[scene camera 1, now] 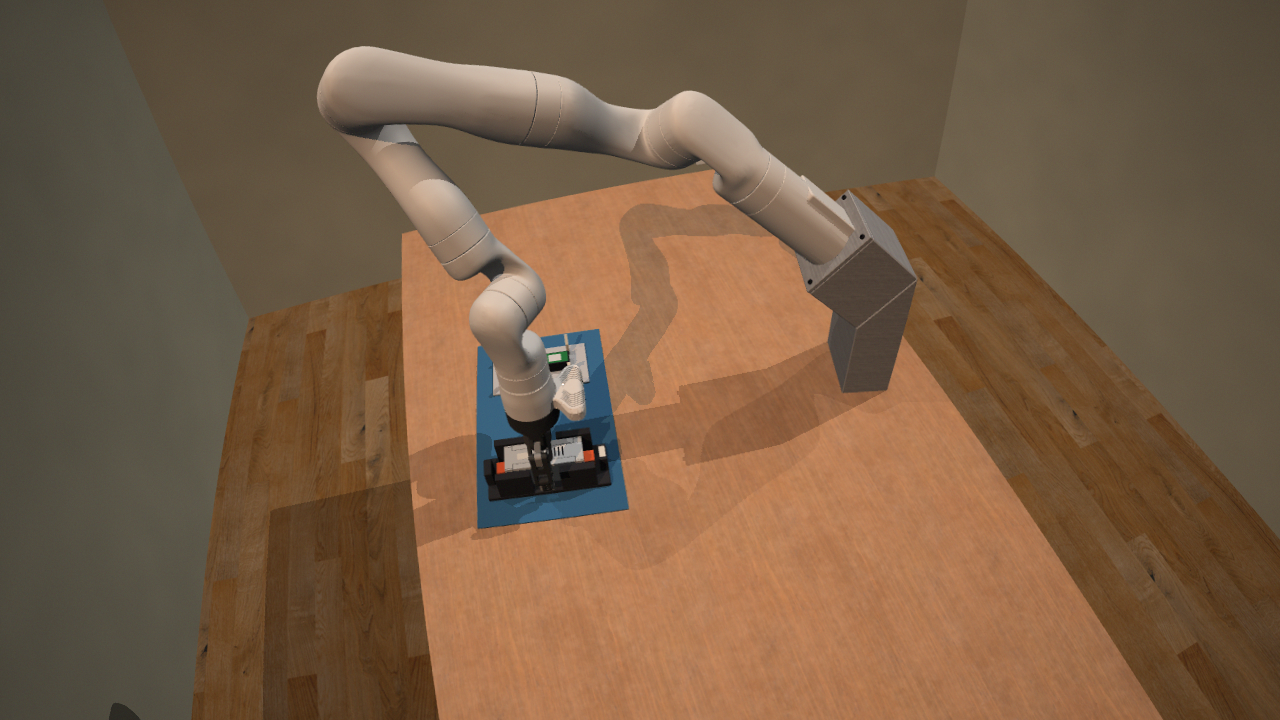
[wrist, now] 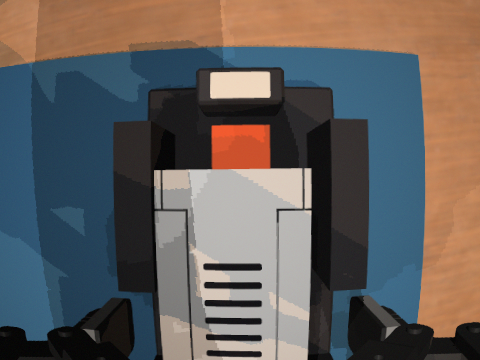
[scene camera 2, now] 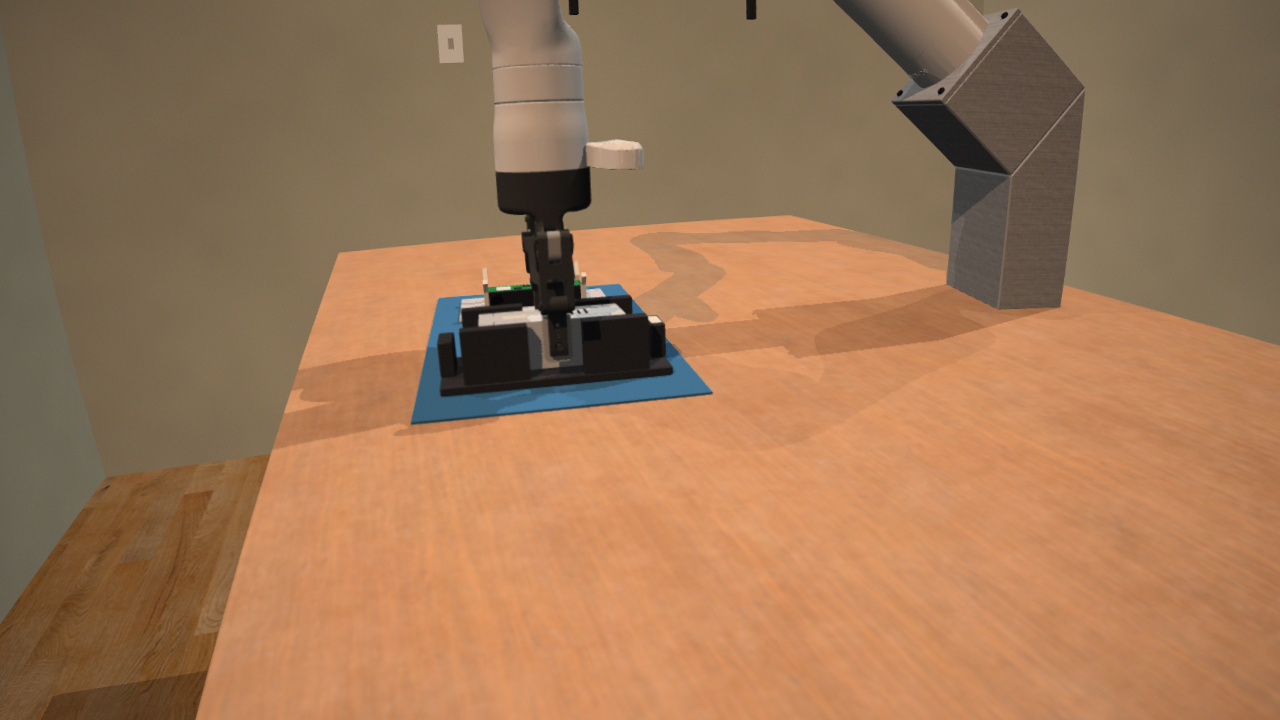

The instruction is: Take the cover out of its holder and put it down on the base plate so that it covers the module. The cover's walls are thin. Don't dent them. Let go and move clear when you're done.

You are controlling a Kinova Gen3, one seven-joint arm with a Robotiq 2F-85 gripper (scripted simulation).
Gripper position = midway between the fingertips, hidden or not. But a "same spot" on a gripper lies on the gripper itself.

gripper: scene camera 1; wrist 240,324; scene camera 2
light grey cover: scene camera 1; wrist; scene camera 2 532,318
same spot on gripper: [scene camera 1: 543,481] = [scene camera 2: 558,299]
same spot on light grey cover: [wrist: 237,247] = [scene camera 1: 566,450]
